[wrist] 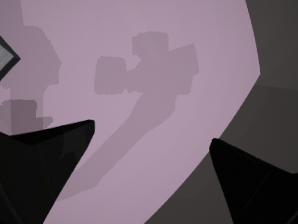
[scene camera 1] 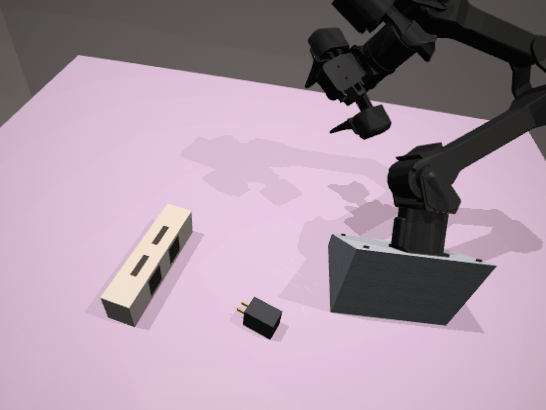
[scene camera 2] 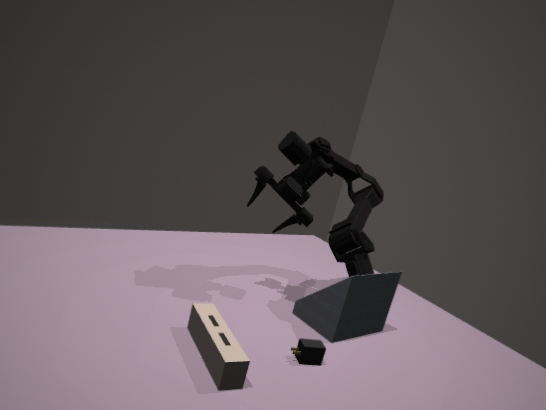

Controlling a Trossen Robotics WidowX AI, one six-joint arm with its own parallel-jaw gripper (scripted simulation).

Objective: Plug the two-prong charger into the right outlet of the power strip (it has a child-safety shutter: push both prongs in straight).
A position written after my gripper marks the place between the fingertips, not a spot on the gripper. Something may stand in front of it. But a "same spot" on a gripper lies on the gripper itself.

my gripper: wrist 154,135; scene camera 1; scene camera 2
black two-prong charger: scene camera 1; scene camera 2; not seen in the wrist view (out of frame)
same spot on my gripper: (scene camera 2: pixel 293 219) = (scene camera 1: pixel 349 123)
same spot on black two-prong charger: (scene camera 1: pixel 260 317) = (scene camera 2: pixel 315 346)
